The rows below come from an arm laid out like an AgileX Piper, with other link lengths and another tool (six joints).
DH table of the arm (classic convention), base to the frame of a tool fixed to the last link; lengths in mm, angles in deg. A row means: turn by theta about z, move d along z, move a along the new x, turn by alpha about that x. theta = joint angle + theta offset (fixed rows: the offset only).
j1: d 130.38  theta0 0  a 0  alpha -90
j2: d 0  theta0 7.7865  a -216.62  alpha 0
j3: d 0  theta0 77.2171  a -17.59  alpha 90
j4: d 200.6  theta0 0  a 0  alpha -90
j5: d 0  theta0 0  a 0  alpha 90
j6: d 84.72  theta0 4  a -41.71  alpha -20.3
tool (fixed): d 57.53  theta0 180  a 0  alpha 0
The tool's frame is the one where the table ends.
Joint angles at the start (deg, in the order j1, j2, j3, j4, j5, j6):
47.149, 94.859, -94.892, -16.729, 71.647, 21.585
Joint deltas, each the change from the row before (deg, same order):
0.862, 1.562, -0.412, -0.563, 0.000, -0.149
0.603, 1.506, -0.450, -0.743, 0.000, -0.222
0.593, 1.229, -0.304, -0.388, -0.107, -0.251
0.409, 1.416, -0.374, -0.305, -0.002, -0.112
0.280, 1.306, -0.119, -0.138, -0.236, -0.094
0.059, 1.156, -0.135, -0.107, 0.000, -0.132
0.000, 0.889, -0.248, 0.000, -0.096, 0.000
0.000, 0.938, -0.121, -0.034, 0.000, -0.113
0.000, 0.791, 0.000, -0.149, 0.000, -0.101
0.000, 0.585, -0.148, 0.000, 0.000, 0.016
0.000, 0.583, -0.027, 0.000, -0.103, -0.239
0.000, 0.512, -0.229, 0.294, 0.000, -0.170
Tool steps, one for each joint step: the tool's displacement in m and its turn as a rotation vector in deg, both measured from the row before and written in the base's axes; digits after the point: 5 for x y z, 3 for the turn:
0.00013, 0.00638, -0.00698, -1.297, 0.347, 0.949
0.00116, 0.00490, -0.00647, -1.384, 0.130, 0.756
0.00008, 0.00487, -0.00567, -0.991, 0.230, 0.833
0.00092, 0.00420, -0.00674, -1.039, 0.438, 0.502
0.00093, 0.00370, -0.00719, -0.866, 0.512, 0.440
0.00135, 0.00201, -0.00660, -0.907, 0.570, 0.179
0.00138, 0.00171, -0.00429, -0.421, 0.355, 0.031
0.00113, 0.00138, -0.00541, -0.695, 0.497, 0.104
0.00097, 0.00082, -0.00501, -0.743, 0.394, 0.100
0.00076, 0.00089, -0.00304, -0.328, 0.281, -0.015
0.00054, 0.00100, -0.00357, -0.446, 0.298, 0.253
0.00021, 0.00133, -0.00243, -0.095, 0.408, 0.132

